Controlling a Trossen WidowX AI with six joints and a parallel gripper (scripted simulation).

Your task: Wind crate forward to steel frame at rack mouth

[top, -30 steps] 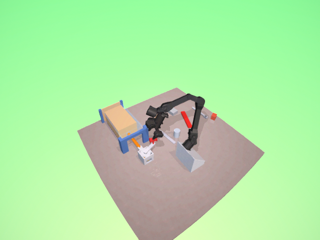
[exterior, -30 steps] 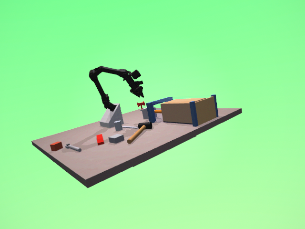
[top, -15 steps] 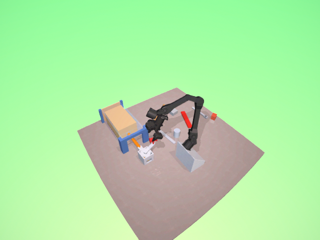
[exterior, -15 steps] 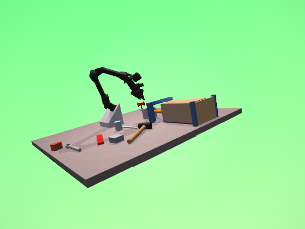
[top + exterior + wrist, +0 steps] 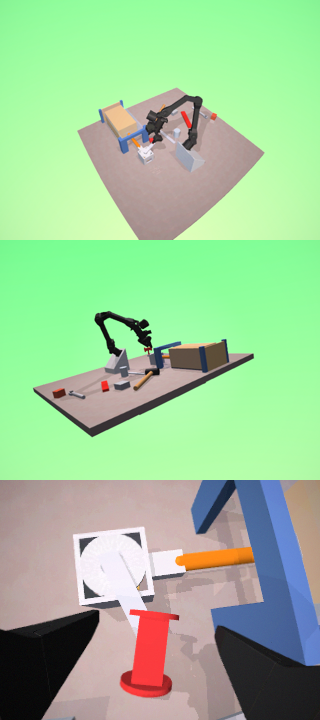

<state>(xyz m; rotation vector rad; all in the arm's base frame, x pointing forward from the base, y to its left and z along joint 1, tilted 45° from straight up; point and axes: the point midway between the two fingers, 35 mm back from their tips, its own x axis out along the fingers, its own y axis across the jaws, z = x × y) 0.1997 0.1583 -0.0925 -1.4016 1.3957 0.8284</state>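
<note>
Now: the red grip 20 mm to the right of my gripper tip, 20 mm below it and 10 mm behind it. From my gripper tip the other things lie so: flat steel bar: 200 mm to the right, 160 mm below, 70 mm ahead; white winch: 130 mm below, 60 mm to the left, 60 mm behind; winch handle: 50 mm below, 20 mm to the left, 20 mm behind.
</note>
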